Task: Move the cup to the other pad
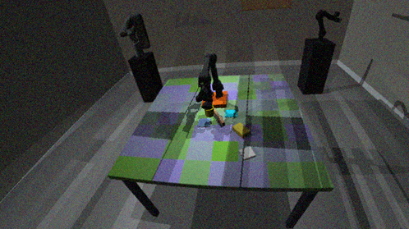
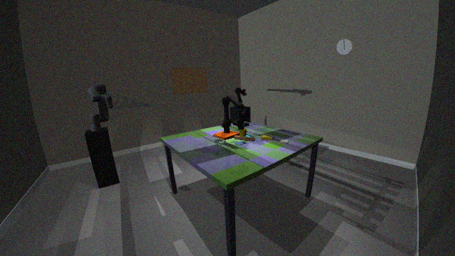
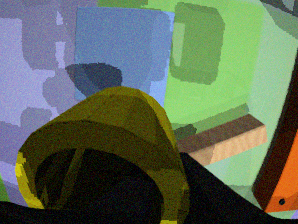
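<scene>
Now: gripper tip 6 cm past the cyan pad, 16 cm to the right of it and 10 cm above it. Round my gripper tip: light blue pad (4 cm ahead, 5 cm to the right, 10 cm below); yellow cup (2 cm ahead); brown stick (1 cm behind, 5 cm to the left, 9 cm below).
</scene>
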